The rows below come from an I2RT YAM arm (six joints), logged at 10 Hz.
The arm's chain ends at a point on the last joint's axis. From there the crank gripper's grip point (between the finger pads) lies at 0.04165 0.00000 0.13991 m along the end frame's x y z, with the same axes.
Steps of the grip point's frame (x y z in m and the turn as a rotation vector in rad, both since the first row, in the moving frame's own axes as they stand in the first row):
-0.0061, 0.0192, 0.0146, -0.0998, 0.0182, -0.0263
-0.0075, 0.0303, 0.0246, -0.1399, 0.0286, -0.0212
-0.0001, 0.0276, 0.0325, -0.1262, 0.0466, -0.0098
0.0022, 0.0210, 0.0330, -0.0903, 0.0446, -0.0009
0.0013, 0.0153, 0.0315, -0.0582, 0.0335, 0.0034
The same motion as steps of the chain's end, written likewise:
-0.0088, 0.0064, 0.0160, -0.0998, 0.0182, -0.0263
-0.0117, 0.0118, 0.0271, -0.1399, 0.0286, -0.0212
-0.0066, 0.0106, 0.0357, -0.1262, 0.0466, -0.0098
-0.0040, 0.0085, 0.0356, -0.0903, 0.0446, -0.0009
-0.0033, 0.0071, 0.0332, -0.0582, 0.0335, 0.0034

